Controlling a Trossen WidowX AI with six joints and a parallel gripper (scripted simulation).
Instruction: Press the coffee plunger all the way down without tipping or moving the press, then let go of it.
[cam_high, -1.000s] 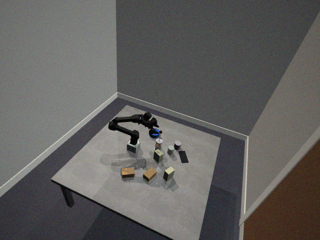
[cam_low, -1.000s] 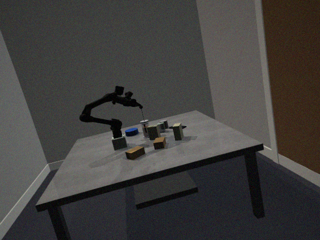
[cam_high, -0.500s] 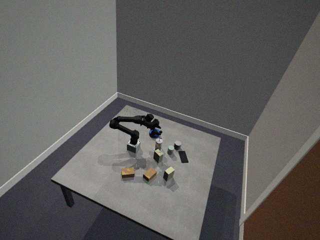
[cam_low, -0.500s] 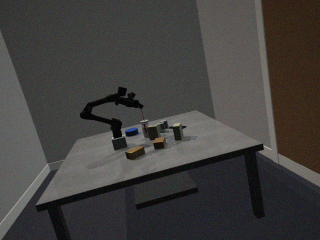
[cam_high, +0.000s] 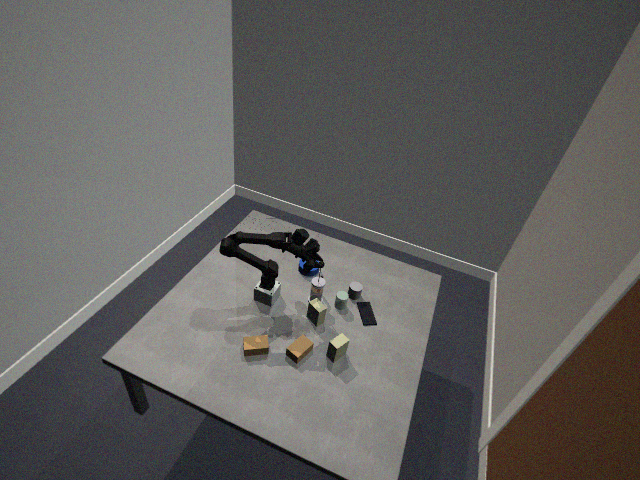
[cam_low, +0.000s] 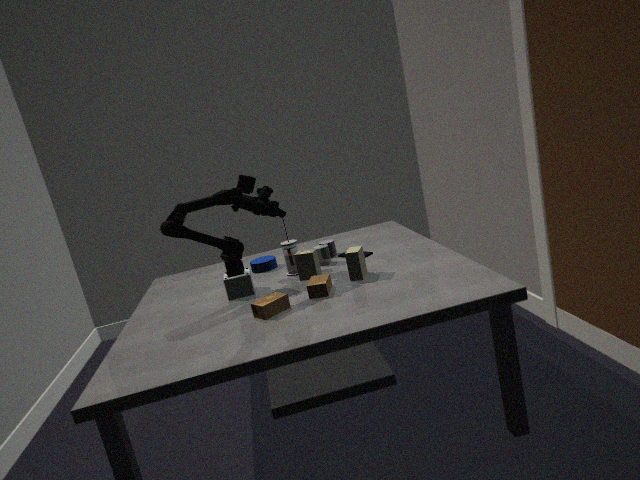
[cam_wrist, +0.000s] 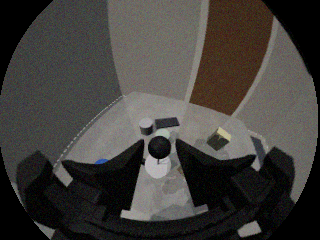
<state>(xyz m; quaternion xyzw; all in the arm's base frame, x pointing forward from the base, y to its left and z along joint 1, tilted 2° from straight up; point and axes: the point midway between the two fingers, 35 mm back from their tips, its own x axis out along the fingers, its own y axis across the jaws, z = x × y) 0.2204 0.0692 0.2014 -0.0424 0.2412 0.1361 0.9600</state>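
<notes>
Right now my gripper tip is 130 mm above the coffee press, 20 mm to the right of it and 10 mm past it. Also, from my gripper tip: blue disc 240 mm below, 210 mm to the left, 110 mm behind; black flat plate 270 mm ahead, 260 mm below, 10 mm to the left.
</notes>
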